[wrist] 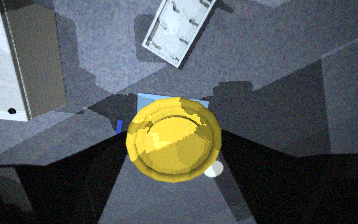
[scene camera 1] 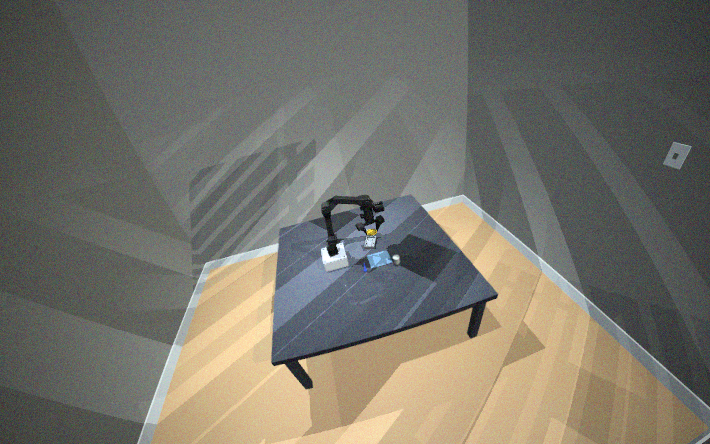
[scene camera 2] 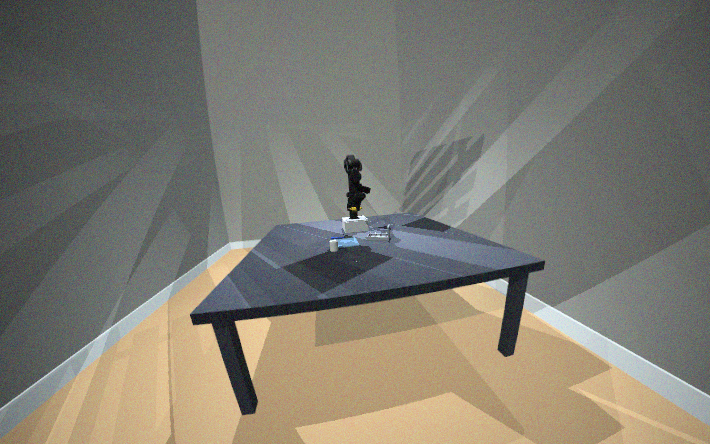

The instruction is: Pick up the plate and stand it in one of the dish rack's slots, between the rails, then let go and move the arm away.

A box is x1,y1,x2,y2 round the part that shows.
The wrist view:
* my gripper: 174,135 [0,130,357,223]
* yellow plate: 174,139 [126,97,221,182], held by my gripper
